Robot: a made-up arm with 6 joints. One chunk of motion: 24 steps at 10 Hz.
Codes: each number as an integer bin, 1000 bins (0 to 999) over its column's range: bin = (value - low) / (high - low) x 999, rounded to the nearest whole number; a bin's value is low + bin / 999 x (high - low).
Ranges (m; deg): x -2.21..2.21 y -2.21..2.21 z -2.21..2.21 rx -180..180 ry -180..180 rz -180..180
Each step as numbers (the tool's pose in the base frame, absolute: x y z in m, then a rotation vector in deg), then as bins.
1 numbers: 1.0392 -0.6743 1.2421 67.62 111.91 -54.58
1 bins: 734 347 780 687 810 348
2 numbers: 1.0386 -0.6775 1.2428 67.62 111.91 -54.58
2 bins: 734 346 780 687 810 348
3 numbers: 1.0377 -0.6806 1.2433 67.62 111.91 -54.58
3 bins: 734 346 781 687 810 348
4 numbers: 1.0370 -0.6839 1.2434 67.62 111.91 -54.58
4 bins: 734 345 781 687 810 348
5 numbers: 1.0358 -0.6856 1.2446 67.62 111.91 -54.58
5 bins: 734 345 781 687 810 348
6 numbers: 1.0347 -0.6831 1.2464 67.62 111.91 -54.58
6 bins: 733 345 781 687 810 348
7 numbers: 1.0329 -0.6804 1.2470 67.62 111.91 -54.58
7 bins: 733 346 781 687 810 348
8 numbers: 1.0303 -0.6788 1.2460 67.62 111.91 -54.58
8 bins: 732 346 781 687 810 348
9 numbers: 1.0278 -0.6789 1.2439 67.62 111.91 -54.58
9 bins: 732 346 781 687 810 348
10 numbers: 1.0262 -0.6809 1.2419 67.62 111.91 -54.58
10 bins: 731 346 780 687 810 348
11 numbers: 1.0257 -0.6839 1.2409 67.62 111.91 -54.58
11 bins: 731 345 780 687 810 348
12 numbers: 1.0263 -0.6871 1.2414 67.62 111.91 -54.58
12 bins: 731 344 780 687 810 348
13 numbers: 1.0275 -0.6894 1.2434 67.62 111.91 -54.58
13 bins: 732 344 781 687 810 348
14 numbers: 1.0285 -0.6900 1.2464 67.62 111.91 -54.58
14 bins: 732 344 781 687 810 348
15 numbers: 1.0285 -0.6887 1.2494 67.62 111.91 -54.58
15 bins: 732 344 782 687 810 348
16 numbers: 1.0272 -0.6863 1.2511 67.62 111.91 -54.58
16 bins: 732 344 782 687 810 348
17 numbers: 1.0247 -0.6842 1.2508 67.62 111.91 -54.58
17 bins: 731 345 782 687 810 348
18 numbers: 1.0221 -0.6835 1.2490 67.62 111.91 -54.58
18 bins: 731 345 782 687 810 348
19 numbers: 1.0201 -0.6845 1.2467 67.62 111.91 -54.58
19 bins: 730 345 781 687 810 348
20 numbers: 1.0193 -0.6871 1.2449 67.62 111.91 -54.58
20 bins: 730 344 781 687 810 348
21 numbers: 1.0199 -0.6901 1.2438 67.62 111.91 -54.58
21 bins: 730 344 781 687 810 348
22 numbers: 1.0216 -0.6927 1.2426 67.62 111.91 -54.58
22 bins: 730 343 780 687 810 348
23 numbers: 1.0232 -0.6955 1.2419 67.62 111.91 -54.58
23 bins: 731 342 780 687 810 348
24 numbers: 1.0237 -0.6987 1.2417 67.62 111.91 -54.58
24 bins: 731 342 780 687 810 348
